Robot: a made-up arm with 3 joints. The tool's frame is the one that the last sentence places. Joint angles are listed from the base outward.
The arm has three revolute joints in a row. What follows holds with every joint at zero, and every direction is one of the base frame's. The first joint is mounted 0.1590 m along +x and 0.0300 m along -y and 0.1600 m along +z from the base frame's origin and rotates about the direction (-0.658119, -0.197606, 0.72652), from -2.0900 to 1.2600 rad. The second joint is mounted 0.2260 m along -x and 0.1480 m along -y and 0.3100 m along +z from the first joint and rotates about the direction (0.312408, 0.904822, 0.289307), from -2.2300 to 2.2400 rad. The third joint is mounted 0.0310 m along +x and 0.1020 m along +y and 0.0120 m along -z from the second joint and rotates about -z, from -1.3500 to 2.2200 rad. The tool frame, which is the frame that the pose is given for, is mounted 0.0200 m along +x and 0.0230 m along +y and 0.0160 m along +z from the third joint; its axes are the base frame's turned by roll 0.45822, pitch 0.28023 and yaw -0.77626 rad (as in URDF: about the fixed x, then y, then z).
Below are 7 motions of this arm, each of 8 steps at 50 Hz.
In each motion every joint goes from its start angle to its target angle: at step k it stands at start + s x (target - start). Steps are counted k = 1, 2, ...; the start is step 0. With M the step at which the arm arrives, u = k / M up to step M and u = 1 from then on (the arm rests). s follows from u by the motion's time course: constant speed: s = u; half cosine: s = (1 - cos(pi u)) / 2; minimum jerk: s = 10 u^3 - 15 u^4 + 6 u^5.
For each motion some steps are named. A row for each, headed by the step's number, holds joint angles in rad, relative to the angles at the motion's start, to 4 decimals.
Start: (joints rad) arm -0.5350 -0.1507 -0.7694
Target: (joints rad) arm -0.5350 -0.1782 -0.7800
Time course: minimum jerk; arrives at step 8
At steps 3, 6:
3: 0.0000 -0.0076 -0.0029
6: 0.0000 -0.0247 -0.0095

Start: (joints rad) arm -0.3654 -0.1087 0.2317
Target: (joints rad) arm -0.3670 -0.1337 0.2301
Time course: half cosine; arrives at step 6
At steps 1, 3, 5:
1: -0.0001 -0.0017 -0.0001
3: -0.0008 -0.0125 -0.0008
5: -0.0015 -0.0233 -0.0015

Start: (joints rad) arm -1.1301 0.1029 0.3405
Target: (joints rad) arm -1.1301 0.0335 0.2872
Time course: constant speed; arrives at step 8
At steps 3, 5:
3: 0.0000 -0.0260 -0.0200
5: 0.0000 -0.0434 -0.0333

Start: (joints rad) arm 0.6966 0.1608 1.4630
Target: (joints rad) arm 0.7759 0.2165 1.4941
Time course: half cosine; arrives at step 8
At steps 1, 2, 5, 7, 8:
1: 0.0030 0.0021 0.0012
2: 0.0116 0.0082 0.0046
5: 0.0548 0.0385 0.0215
7: 0.0763 0.0536 0.0299
8: 0.0793 0.0557 0.0311

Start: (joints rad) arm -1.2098 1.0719 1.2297
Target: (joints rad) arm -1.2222 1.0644 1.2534
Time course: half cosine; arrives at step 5
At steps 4, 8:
4: -0.0112 -0.0068 0.0214
8: -0.0124 -0.0075 0.0237

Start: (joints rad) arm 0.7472 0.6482 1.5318
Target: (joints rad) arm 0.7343 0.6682 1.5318
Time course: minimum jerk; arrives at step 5
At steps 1, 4, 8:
1: -0.0007 0.0012 0.0000
4: -0.0122 0.0188 0.0000
8: -0.0129 0.0200 0.0000

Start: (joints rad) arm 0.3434 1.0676 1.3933
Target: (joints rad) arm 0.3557 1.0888 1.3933
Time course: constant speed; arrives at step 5
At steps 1, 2, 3, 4, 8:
1: 0.0025 0.0042 0.0000
2: 0.0049 0.0085 0.0000
3: 0.0074 0.0127 0.0000
4: 0.0098 0.0170 0.0000
8: 0.0123 0.0212 0.0000

